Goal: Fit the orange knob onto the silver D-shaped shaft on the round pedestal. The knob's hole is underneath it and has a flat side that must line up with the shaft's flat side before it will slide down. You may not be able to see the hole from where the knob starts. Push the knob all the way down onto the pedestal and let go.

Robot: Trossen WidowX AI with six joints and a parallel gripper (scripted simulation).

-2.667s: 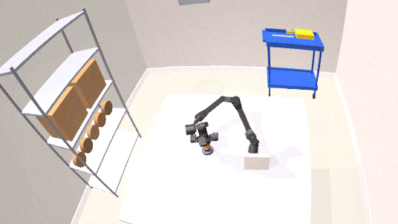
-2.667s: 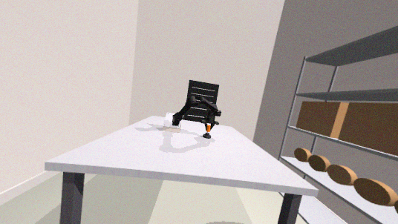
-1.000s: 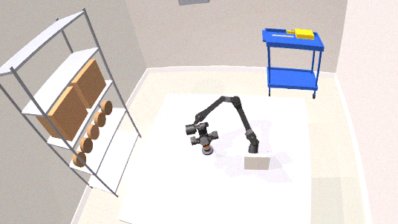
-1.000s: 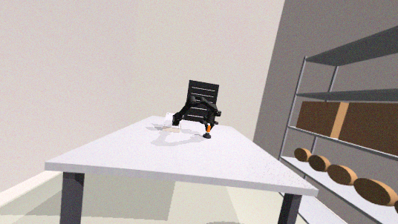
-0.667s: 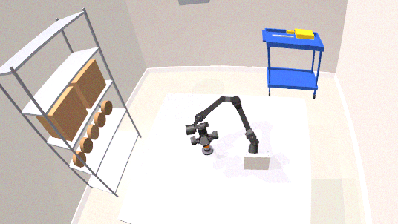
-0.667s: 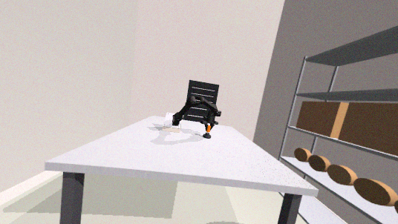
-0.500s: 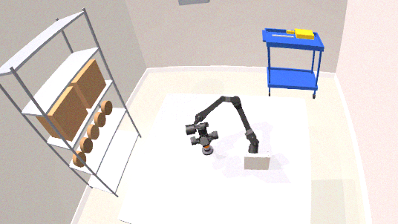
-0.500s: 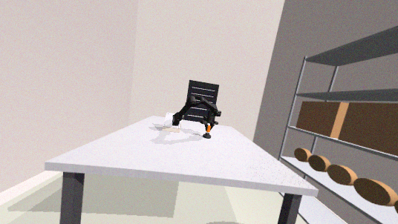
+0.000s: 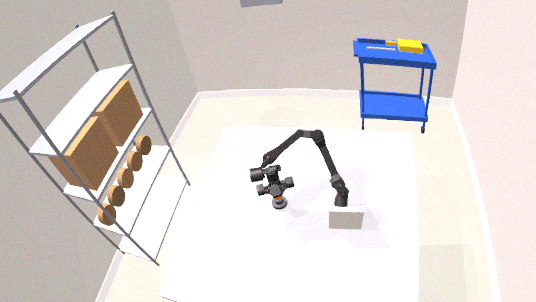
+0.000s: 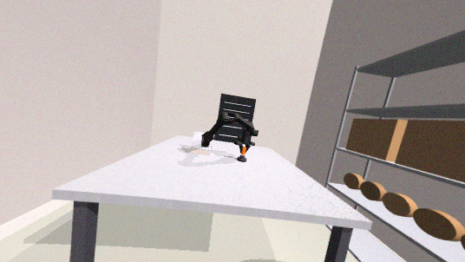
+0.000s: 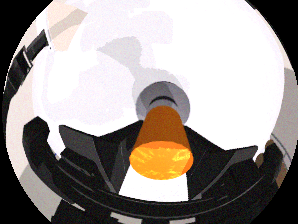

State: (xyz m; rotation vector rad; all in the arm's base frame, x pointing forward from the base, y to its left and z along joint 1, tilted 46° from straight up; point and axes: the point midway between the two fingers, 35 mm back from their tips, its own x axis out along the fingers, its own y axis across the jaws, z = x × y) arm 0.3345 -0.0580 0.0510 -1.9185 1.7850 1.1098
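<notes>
Now: the orange knob 3 cm above my gripper tip. Round my gripper tip: pedestal: 4 cm below.
</notes>
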